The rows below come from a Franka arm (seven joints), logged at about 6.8 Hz.
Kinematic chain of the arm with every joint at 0, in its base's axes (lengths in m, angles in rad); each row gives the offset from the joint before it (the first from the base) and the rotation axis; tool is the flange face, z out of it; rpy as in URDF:
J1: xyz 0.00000 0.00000 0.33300 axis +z
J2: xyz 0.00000 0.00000 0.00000 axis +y
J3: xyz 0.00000 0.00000 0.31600 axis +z
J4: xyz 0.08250 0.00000 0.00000 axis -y
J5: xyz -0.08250 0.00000 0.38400 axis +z
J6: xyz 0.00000 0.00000 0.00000 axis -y
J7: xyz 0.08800 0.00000 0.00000 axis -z
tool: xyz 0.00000 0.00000 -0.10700 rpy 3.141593 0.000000 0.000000
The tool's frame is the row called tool.
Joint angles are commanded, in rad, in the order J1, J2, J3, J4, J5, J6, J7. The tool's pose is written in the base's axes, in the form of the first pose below.
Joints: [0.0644 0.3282 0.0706 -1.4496 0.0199 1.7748 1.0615]
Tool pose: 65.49 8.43 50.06; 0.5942 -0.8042 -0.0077; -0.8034 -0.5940 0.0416; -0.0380 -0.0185 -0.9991
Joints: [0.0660 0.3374 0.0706 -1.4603 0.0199 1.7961 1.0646]
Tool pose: 65.73 8.57 49.13; 0.5926 -0.8055 -0.0064; -0.8046 -0.5923 0.0423; -0.0378 -0.0199 -0.9991
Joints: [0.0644 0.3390 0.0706 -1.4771 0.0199 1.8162 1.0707]
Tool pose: 65.79 8.48 48.39; 0.5860 -0.8103 -0.0047; -0.8094 -0.5857 0.0425; -0.0372 -0.0211 -0.9991
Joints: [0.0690 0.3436 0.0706 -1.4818 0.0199 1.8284 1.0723]
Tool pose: 65.89 8.79 47.97; 0.5882 -0.8087 -0.0020; -0.8079 -0.5877 0.0431; -0.0360 -0.0237 -0.9991
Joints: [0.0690 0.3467 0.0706 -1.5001 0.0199 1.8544 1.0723]
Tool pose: 65.98 8.81 47.11; 0.5878 -0.8090 0.0026; -0.8083 -0.5872 0.0438; -0.0339 -0.0278 -0.9990
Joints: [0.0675 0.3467 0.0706 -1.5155 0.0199 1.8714 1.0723]
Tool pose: 65.96 8.72 46.52; 0.5864 -0.8100 0.0042; -0.8094 -0.5857 0.0439; -0.0331 -0.0292 -0.9990
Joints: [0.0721 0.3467 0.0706 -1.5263 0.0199 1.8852 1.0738]
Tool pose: 65.92 9.03 46.13; 0.5887 -0.8083 0.0070; -0.8077 -0.5879 0.0443; -0.0317 -0.0317 -0.9990
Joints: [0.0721 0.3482 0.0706 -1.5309 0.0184 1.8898 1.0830]
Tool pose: 65.92 9.02 45.85; 0.5815 -0.8135 0.0057; -0.8129 -0.5808 0.0427; -0.0314 -0.0295 -0.9991
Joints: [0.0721 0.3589 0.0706 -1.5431 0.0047 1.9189 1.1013]
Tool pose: 66.19 8.95 44.81; 0.5696 -0.8218 0.0135; -0.8217 -0.5691 0.0314; -0.0181 -0.0290 -0.9994
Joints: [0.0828 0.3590 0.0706 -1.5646 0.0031 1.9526 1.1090]
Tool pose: 66.11 9.67 44.07; 0.5724 -0.8196 0.0254; -0.8199 -0.5716 0.0318; -0.0115 -0.0390 -0.9992
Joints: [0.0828 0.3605 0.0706 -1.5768 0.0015 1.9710 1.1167]
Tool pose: 66.12 9.67 43.55; 0.5664 -0.8236 0.0302; -0.8241 -0.5656 0.0311; -0.0085 -0.0425 -0.9991
